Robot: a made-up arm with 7 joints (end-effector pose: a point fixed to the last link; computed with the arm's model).
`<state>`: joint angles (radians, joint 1 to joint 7).
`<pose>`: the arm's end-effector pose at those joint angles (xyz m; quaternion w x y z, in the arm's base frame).
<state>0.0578 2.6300 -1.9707 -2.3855 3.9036 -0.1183 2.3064</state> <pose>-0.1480 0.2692 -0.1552 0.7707 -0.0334 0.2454 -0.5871</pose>
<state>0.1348 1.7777 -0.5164 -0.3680 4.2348 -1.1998 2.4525</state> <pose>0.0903 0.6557 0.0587 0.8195 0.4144 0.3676 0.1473</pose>
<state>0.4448 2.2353 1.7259 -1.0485 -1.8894 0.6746 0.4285</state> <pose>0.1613 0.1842 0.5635 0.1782 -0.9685 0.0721 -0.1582</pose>
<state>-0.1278 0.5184 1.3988 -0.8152 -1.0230 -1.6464 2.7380</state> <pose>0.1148 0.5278 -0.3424 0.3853 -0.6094 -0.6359 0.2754</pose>
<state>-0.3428 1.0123 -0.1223 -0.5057 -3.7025 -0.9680 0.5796</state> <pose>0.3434 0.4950 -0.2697 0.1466 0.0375 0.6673 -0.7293</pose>
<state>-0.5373 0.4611 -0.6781 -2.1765 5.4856 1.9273 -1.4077</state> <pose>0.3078 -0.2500 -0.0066 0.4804 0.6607 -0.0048 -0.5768</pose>
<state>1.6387 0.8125 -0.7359 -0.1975 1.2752 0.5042 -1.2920</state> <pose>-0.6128 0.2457 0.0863 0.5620 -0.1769 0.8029 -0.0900</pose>
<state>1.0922 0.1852 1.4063 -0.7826 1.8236 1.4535 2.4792</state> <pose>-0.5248 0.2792 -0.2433 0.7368 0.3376 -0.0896 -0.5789</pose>
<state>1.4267 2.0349 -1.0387 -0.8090 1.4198 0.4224 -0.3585</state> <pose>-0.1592 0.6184 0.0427 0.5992 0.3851 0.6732 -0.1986</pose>
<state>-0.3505 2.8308 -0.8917 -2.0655 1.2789 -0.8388 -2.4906</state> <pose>0.2814 0.3033 0.0908 0.2949 -0.6460 -0.0373 0.7031</pose>
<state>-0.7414 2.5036 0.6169 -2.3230 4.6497 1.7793 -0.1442</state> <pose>0.0949 -0.2121 0.2750 0.5487 -0.5651 0.3423 -0.5122</pose>
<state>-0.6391 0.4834 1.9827 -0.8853 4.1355 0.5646 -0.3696</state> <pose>0.2018 0.5008 -0.3300 0.8262 0.5065 0.2353 0.0741</pose>
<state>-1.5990 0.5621 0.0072 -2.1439 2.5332 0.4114 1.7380</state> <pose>0.0608 -0.1193 0.3819 0.4977 -0.7361 0.4028 -0.2196</pose>
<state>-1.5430 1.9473 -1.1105 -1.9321 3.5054 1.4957 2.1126</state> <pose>0.3835 0.0950 0.2253 0.5520 -0.2985 0.5963 0.5007</pose>
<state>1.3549 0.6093 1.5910 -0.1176 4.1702 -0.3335 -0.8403</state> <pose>-0.6204 0.2317 -0.0598 0.6475 -0.1598 0.5333 -0.5203</pose>
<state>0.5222 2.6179 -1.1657 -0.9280 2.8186 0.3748 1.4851</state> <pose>0.1692 0.5548 0.2415 0.2671 0.2179 -0.5597 0.7536</pose>
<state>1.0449 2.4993 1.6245 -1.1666 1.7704 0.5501 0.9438</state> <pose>0.4846 0.0598 0.3465 0.7142 -0.3159 -0.6032 0.1621</pose>
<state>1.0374 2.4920 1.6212 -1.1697 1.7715 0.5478 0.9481</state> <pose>0.4819 0.0618 0.3492 0.7110 -0.3180 -0.6054 0.1636</pose>
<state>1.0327 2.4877 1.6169 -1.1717 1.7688 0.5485 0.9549</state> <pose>0.4806 0.0631 0.3502 0.7099 -0.3179 -0.6061 0.1660</pose>
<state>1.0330 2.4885 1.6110 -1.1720 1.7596 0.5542 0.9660</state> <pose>0.4820 0.0632 0.3481 0.7123 -0.3139 -0.6042 0.1702</pose>
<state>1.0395 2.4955 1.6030 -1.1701 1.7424 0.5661 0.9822</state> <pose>0.4868 0.0619 0.3422 0.7190 -0.3048 -0.5992 0.1764</pose>
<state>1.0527 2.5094 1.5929 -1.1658 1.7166 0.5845 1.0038</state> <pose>0.4949 0.0589 0.3320 0.7298 -0.2902 -0.5908 0.1848</pose>
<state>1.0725 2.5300 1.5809 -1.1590 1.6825 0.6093 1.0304</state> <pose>0.5060 0.0545 0.3175 0.7440 -0.2698 -0.5793 0.1951</pose>
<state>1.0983 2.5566 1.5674 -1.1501 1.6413 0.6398 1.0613</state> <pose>0.5193 0.0488 0.2987 0.7605 -0.2441 -0.5650 0.2070</pose>
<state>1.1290 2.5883 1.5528 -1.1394 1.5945 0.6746 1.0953</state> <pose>0.5339 0.0420 0.2760 0.7778 -0.2137 -0.5487 0.2196</pose>
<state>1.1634 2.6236 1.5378 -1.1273 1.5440 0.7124 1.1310</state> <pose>0.5488 0.0345 0.2502 0.7947 -0.1799 -0.5312 0.2323</pose>
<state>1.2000 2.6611 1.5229 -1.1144 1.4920 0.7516 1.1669</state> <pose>0.5630 0.0267 0.2223 0.8100 -0.1440 -0.5134 0.2441</pose>
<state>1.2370 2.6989 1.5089 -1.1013 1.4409 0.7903 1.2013</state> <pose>0.5757 0.0189 0.1936 0.8230 -0.1080 -0.4964 0.2543</pose>
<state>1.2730 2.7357 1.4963 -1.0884 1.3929 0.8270 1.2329</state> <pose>0.5864 0.0113 0.1653 0.8334 -0.0735 -0.4807 0.2627</pose>
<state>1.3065 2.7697 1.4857 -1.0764 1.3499 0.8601 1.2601</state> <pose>0.5949 0.0044 0.1388 0.8415 -0.0423 -0.4669 0.2687</pose>
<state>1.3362 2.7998 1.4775 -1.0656 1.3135 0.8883 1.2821</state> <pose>0.6013 -0.0018 0.1154 0.8474 -0.0156 -0.4553 0.2726</pose>
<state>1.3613 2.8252 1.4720 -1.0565 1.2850 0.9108 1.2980</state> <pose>0.6058 -0.0073 0.0959 0.8520 0.0055 -0.4458 0.2745</pose>
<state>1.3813 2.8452 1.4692 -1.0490 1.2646 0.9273 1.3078</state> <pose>0.6089 -0.0116 0.0808 0.8555 0.0208 -0.4384 0.2748</pose>
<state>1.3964 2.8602 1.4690 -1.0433 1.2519 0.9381 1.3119</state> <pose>0.6109 -0.0150 0.0700 0.8584 0.0307 -0.4326 0.2739</pose>
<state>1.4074 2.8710 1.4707 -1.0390 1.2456 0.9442 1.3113</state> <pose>0.6121 -0.0177 0.0627 0.8610 0.0360 -0.4282 0.2721</pose>
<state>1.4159 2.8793 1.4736 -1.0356 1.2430 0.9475 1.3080</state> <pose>0.6130 -0.0200 0.0576 0.8634 0.0388 -0.4245 0.2698</pose>
